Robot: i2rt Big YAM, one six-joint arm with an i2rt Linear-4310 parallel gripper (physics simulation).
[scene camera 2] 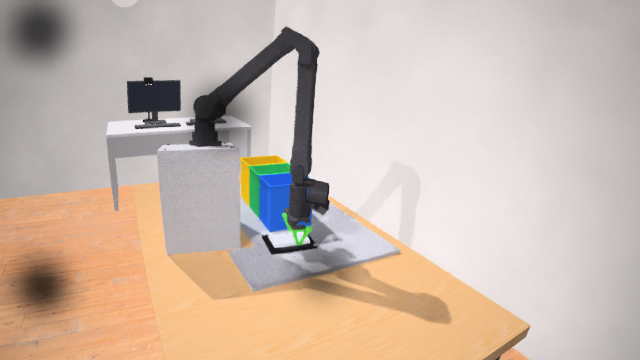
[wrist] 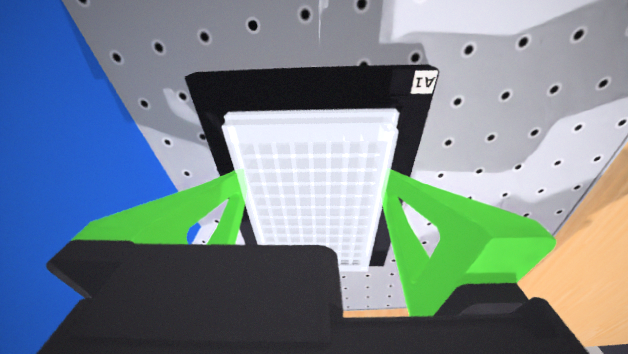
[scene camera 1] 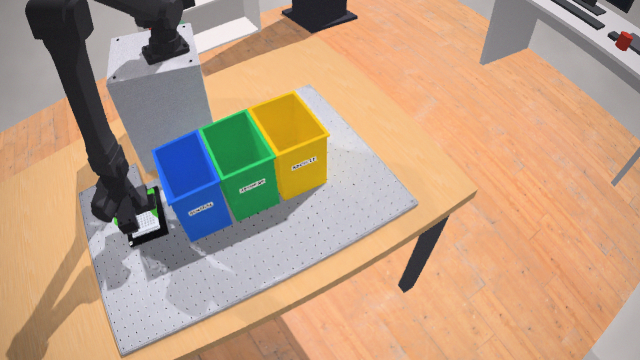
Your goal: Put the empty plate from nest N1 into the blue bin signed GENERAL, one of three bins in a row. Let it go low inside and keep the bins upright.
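Places are measured from the arm's base along level axes (x ahead, y left, z up), in millimetres.
Pixels of known places: gripper, fingertip midpoint: (scene camera 2: 295, 239) (wrist: 313, 177) (scene camera 1: 144, 220); arm's base at its link origin: (scene camera 2: 205, 145) (scene camera 1: 165, 51).
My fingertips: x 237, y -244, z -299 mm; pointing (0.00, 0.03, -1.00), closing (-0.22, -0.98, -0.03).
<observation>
Ahead of a thing's pixels: the offset from my fingertips to its top centre. Level surfaces: height alone.
The white plate {dy +5, dx -22, dz +13 mm} (scene camera 1: 148, 224) (scene camera 2: 281, 239) (wrist: 310, 195), with its grid of wells, sits flat in the black nest {dy +5, dx -21, dz +2 mm} (scene camera 1: 162, 229) (scene camera 2: 270, 245) (wrist: 300, 89), marked A1 at one corner in the wrist view. My gripper (scene camera 1: 139, 216) (scene camera 2: 297, 238) (wrist: 313, 177) points down over it, its green fingertips against the plate's two long sides: it is shut on the plate. The near end of the plate is partly hidden by the gripper body in the wrist view. The blue bin {dy +162, dx +48, dz +167 mm} (scene camera 1: 200, 229) (scene camera 2: 273, 205) (wrist: 65, 130) stands upright beside the nest, open at the top; its label is blurred.
A green bin {dy +293, dx +63, dz +167 mm} (scene camera 1: 250, 202) (scene camera 2: 255, 192) and a yellow bin {dy +425, dx +77, dz +167 mm} (scene camera 1: 305, 181) (scene camera 2: 245, 180) stand upright in a row beyond the blue one on the perforated grey board {dz -13 mm} (scene camera 1: 300, 240) (scene camera 2: 370, 250). The arm's grey pedestal (scene camera 1: 160, 110) (scene camera 2: 200, 200) stands behind the bins.
</observation>
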